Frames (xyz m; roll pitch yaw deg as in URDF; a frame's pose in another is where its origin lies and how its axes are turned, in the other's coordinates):
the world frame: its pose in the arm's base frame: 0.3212 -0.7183 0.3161 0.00 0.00 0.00
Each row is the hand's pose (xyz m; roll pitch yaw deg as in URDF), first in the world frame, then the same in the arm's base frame.
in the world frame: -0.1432 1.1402 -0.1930 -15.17 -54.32 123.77
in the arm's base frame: 0.1780 0.4219 0.1231 -15.17 -54.32 123.77
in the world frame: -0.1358 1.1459 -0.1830 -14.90 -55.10 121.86
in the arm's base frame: 0.1854 0.4276 0.1331 -14.90 -55.10 121.86
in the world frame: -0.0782 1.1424 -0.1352 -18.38 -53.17 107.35
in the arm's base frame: 0.2430 0.4241 0.1809 -18.38 -53.17 107.35
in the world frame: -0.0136 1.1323 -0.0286 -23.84 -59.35 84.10
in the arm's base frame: 0.3076 0.4140 0.2875 -23.84 -59.35 84.10
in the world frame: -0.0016 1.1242 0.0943 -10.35 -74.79 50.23
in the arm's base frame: 0.3196 0.4059 0.4104 -10.35 -74.79 50.23
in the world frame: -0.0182 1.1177 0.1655 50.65 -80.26 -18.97
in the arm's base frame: 0.3030 0.3994 0.4816 50.65 -80.26 -18.97
